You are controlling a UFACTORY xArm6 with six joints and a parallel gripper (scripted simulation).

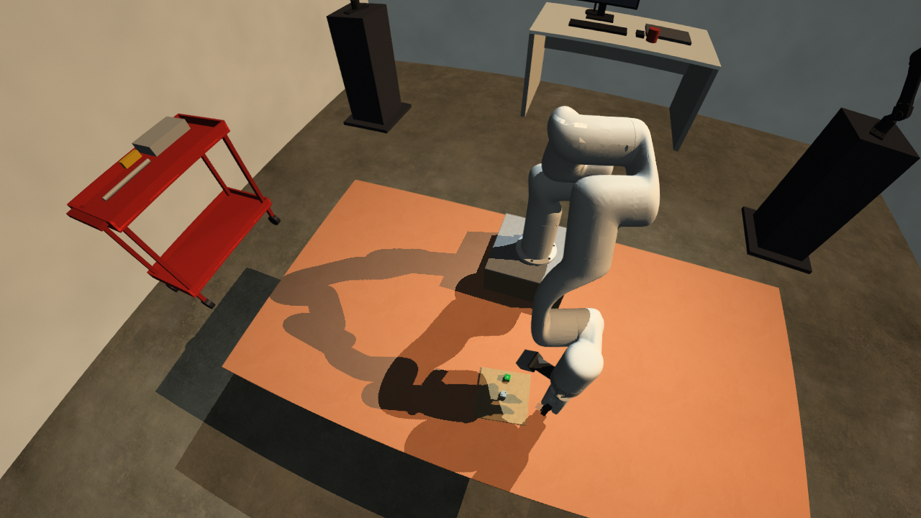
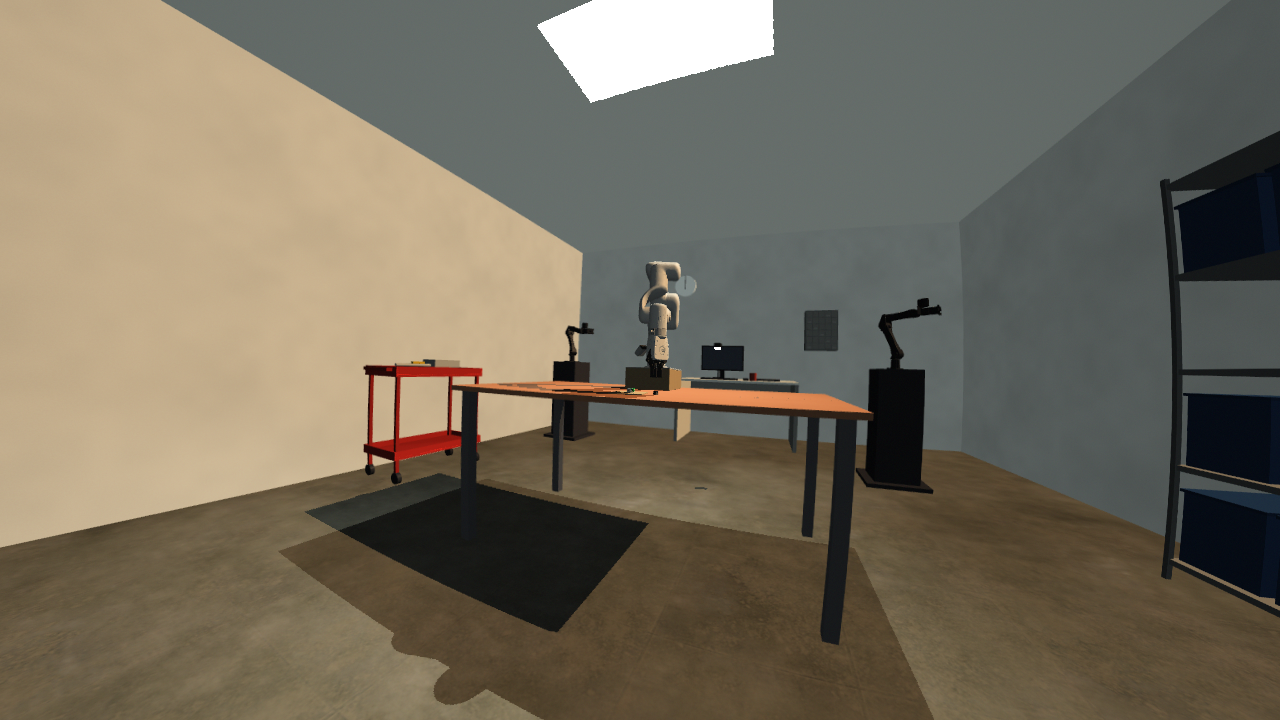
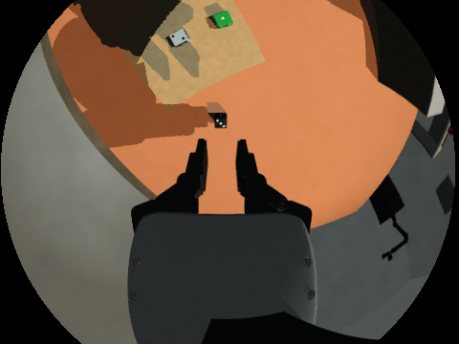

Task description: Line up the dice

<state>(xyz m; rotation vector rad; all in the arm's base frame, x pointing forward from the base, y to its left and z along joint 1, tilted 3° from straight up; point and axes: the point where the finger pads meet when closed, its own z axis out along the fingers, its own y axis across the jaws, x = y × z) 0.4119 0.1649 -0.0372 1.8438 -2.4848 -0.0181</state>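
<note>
Now: the black die 90 mm below my hand. Also, from my hand: green die: 30 mm behind, 120 mm to the right, 80 mm below; then white die: 10 mm ahead, 120 mm to the right, 80 mm below; then tan mat: 10 mm ahead, 120 mm to the right, 90 mm below.
</note>
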